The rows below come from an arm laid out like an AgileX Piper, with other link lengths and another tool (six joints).
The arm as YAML. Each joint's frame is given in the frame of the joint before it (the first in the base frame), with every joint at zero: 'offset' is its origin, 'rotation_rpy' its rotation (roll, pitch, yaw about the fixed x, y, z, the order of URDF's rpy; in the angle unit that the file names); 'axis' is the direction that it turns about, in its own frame. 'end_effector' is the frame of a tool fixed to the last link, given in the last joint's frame.
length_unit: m
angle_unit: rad
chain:
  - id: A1
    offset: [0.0, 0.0, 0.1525]
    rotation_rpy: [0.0, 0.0, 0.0]
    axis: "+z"
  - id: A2
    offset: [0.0, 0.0, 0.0]
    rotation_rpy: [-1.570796, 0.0, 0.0]
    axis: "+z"
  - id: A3
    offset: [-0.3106, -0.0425, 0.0]
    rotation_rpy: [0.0, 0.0, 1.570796]
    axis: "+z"
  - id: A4
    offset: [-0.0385, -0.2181, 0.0]
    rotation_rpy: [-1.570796, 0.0, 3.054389]
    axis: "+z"
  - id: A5
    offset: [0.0, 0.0, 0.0]
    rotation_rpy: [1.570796, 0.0, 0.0]
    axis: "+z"
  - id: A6
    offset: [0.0, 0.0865, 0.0]
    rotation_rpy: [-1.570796, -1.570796, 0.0]
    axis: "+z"
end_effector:
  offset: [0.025, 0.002, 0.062]
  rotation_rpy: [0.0, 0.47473, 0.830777]
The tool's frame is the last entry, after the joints.
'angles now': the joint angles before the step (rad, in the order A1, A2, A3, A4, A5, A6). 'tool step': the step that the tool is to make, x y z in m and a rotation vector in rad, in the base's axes. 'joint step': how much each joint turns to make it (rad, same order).
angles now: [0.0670, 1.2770, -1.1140, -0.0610, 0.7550, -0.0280]
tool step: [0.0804, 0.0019, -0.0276, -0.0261, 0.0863, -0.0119]
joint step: [-0.0001, 0.2909, -0.2009, -0.0339, -0.0011, 0.0209]
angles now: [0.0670, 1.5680, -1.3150, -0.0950, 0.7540, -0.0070]
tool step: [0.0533, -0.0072, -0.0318, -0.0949, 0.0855, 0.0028]
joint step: [0.0000, 0.2130, -0.1801, -0.0929, 0.0601, 0.0070]
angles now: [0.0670, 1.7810, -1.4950, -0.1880, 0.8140, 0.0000]
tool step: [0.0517, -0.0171, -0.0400, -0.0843, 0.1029, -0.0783]
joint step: [-0.0119, 0.2321, -0.2321, -0.1070, 0.1240, 0.0681]
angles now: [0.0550, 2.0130, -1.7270, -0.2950, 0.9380, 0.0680]
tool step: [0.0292, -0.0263, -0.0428, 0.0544, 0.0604, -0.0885]
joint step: [-0.0709, 0.1558, -0.1149, 0.0580, 0.0191, 0.0002]
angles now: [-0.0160, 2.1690, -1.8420, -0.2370, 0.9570, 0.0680]
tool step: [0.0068, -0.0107, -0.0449, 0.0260, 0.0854, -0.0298]
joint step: [-0.0280, 0.1030, -0.0220, 0.0270, 0.0039, -0.0070]
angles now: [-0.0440, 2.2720, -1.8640, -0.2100, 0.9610, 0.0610]
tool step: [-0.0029, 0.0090, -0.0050, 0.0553, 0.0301, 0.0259]
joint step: [-0.0001, 0.0091, -0.0013, 0.0740, 0.0171, -0.0551]
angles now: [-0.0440, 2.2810, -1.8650, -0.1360, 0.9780, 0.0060]
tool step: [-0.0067, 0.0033, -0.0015, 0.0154, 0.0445, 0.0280]
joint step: [0.0000, 0.0000, -0.0002, 0.0269, 0.0412, -0.0429]
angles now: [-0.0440, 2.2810, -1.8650, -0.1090, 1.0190, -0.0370]
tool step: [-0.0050, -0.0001, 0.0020, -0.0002, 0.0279, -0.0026]
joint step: [-0.0001, -0.0061, -0.0006, 0.0000, 0.0347, -0.0011]
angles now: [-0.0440, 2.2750, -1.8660, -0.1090, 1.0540, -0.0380]
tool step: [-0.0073, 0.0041, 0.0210, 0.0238, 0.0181, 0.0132]
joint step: [0.0000, -0.0340, -0.0278, 0.0320, 0.0789, -0.0300]
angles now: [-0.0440, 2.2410, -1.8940, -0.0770, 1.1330, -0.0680]
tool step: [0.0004, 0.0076, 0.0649, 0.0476, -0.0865, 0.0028]
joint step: [0.0001, -0.0681, -0.1419, 0.0570, 0.1250, -0.0179]
